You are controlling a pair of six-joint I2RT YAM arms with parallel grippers.
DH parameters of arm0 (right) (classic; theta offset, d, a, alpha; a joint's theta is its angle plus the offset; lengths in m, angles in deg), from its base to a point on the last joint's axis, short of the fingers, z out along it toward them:
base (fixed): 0 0 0 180
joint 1: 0 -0.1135 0.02 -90
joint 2: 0 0 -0.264 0
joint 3: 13.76 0 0.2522 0
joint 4: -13.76 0 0.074 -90
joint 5: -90 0 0 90
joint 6: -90 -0.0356 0 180
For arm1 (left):
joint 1: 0 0.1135 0.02 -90
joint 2: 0 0 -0.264 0
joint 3: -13.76 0 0.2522 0
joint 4: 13.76 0 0.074 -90
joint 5: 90 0 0 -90
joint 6: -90 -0.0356 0 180
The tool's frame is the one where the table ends.
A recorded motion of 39 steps. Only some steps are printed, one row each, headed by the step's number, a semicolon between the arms.
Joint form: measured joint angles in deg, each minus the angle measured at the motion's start. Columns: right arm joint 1, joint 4, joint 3, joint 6, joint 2, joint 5; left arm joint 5, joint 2, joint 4, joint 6, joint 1, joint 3.
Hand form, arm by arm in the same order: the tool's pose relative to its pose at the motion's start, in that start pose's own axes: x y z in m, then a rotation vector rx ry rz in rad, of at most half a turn. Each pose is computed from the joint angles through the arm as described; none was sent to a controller.
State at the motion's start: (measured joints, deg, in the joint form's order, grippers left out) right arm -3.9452 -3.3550 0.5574 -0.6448 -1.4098 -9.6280; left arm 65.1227 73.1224 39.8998 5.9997 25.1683 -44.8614
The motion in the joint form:
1: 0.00 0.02 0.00 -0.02 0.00 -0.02; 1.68 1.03 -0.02 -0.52 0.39 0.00
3: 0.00 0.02 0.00 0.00 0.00 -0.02; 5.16 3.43 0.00 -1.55 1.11 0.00
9: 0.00 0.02 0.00 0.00 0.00 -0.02; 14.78 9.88 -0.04 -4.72 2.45 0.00
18: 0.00 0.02 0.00 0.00 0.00 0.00; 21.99 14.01 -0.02 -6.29 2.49 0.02
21: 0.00 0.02 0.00 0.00 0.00 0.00; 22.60 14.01 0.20 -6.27 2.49 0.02
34: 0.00 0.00 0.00 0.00 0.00 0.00; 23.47 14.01 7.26 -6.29 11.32 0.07
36: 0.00 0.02 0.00 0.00 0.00 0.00; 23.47 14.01 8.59 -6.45 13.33 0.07
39: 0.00 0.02 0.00 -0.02 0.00 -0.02; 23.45 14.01 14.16 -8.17 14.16 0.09
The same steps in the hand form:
1: 0.0000 0.0000 0.0000 0.0003 -0.0003 0.0004; -0.0010 0.0033 0.0004 0.0266 0.0041 -0.0096
3: 0.0000 0.0000 0.0000 0.0003 -0.0003 0.0001; -0.0030 0.0109 0.0017 0.0825 0.0134 -0.0353
9: 0.0000 0.0000 0.0000 0.0003 -0.0003 0.0001; -0.0069 0.0307 0.0064 0.2433 0.0281 -0.0946
18: 0.0000 0.0000 0.0000 0.0000 -0.0003 0.0001; -0.0080 0.0416 0.0117 0.3687 0.0362 -0.1404
21: 0.0000 0.0000 0.0000 0.0000 -0.0003 0.0001; -0.0077 0.0412 0.0115 0.3792 0.0364 -0.1447
34: 0.0000 0.0000 0.0000 0.0000 0.0000 0.0000; -0.0013 0.0542 -0.0216 0.3687 -0.0874 -0.2997
36: 0.0000 0.0000 0.0000 0.0000 -0.0003 0.0001; 0.0004 0.0569 -0.0289 0.3646 -0.1174 -0.3271
39: 0.0000 0.0000 0.0000 0.0003 -0.0003 0.0004; 0.0074 0.0555 -0.0316 0.3675 -0.1171 -0.3964

